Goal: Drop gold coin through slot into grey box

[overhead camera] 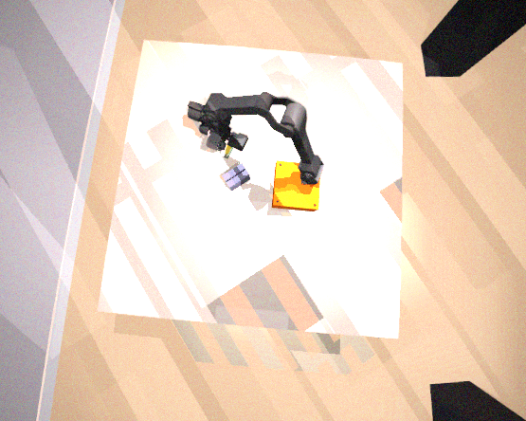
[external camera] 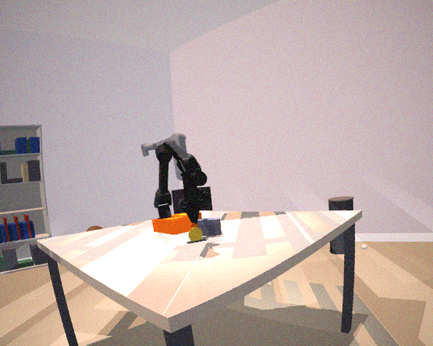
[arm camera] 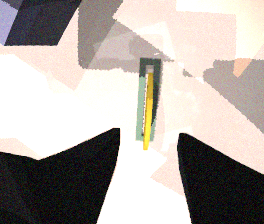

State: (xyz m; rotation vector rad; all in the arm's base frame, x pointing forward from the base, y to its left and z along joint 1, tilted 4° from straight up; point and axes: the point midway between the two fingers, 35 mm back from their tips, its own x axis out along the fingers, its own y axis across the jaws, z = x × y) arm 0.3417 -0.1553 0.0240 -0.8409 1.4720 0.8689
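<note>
Right now my gripper tip is 5 cm above the gold coin.
</note>
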